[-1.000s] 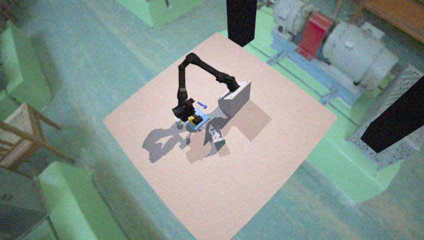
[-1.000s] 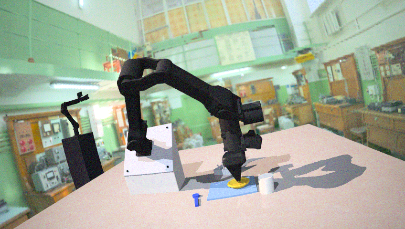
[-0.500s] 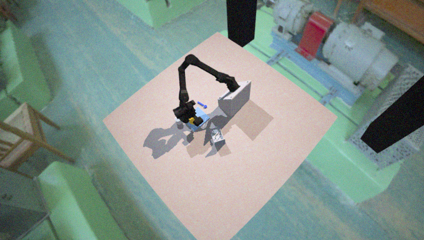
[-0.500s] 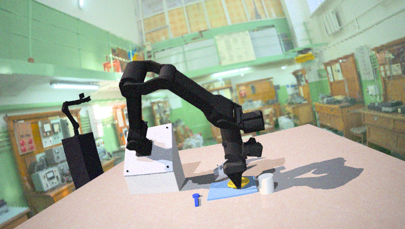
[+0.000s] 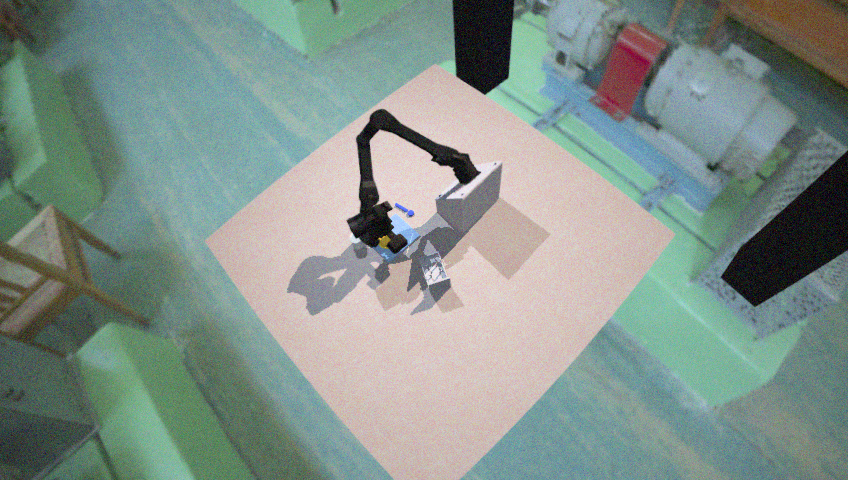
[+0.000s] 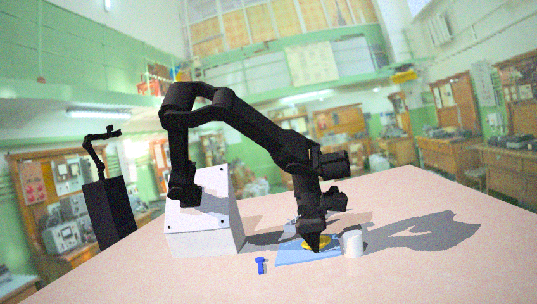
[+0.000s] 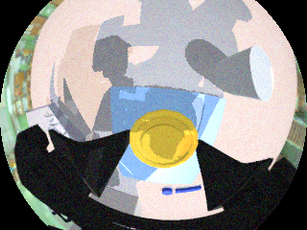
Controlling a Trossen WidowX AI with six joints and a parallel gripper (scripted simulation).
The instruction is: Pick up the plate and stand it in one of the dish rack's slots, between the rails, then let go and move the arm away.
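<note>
Right now my gripper tip is 20 mm past the blue mat. Also, from my gripper tip: blue spoon (130 mm behind, 50 mm to the right); yellow plate (10 mm above); white cup (80 mm ahead, 70 mm to the right, 20 mm above).
</note>
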